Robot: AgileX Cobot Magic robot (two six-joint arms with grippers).
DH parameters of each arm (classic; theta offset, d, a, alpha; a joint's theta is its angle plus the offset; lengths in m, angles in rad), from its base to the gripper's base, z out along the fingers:
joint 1: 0 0.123 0 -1.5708
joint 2: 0.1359 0 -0.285 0
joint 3: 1.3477 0 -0.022 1.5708
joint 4: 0 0.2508 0 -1.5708
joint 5: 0 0 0.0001 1.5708
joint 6: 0 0.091 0 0
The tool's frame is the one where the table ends.
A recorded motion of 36 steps. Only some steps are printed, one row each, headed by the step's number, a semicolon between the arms.
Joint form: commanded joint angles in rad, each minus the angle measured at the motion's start. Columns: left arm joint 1, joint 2, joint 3, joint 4, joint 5, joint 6; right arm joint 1, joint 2, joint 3, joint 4, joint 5, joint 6.
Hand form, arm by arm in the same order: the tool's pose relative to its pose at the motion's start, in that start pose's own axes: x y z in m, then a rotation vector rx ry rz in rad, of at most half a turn. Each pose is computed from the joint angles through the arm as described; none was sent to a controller.
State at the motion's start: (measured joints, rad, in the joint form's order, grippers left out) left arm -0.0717 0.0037 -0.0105 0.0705 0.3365 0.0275; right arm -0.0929 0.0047 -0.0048 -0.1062 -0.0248 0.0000
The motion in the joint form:
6: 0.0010 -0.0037 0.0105 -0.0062 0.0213 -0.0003; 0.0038 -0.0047 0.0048 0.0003 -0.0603 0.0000
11: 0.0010 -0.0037 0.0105 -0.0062 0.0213 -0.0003; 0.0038 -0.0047 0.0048 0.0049 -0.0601 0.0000
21: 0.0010 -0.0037 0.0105 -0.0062 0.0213 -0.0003; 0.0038 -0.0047 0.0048 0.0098 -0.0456 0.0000
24: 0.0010 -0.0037 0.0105 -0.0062 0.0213 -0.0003; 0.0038 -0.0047 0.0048 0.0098 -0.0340 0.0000
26: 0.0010 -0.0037 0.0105 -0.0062 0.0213 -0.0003; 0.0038 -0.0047 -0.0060 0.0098 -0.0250 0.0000
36: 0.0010 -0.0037 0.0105 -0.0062 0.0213 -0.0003; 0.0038 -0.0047 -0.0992 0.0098 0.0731 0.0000
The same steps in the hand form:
6: 0.0052 -0.0005 0.0008 0.0023 0.0281 -0.0062; -0.0042 0.0003 -0.0005 -0.0037 -0.0606 0.0008
11: 0.0052 -0.0005 0.0008 0.0023 0.0281 -0.0062; -0.0042 0.0003 -0.0005 -0.0035 -0.0604 0.0054
21: 0.0052 -0.0005 0.0008 0.0023 0.0281 -0.0062; -0.0028 0.0003 -0.0004 -0.0033 -0.0459 0.0103
24: 0.0052 -0.0005 0.0008 0.0023 0.0281 -0.0062; -0.0018 0.0003 -0.0004 -0.0033 -0.0343 0.0103
26: 0.0052 -0.0005 0.0008 0.0023 0.0281 -0.0062; -0.0046 -0.0001 -0.0006 -0.0023 -0.0360 0.0102
36: 0.0052 -0.0005 0.0008 0.0023 0.0281 -0.0062; -0.0273 -0.0034 -0.0034 0.0066 -0.0306 0.0104

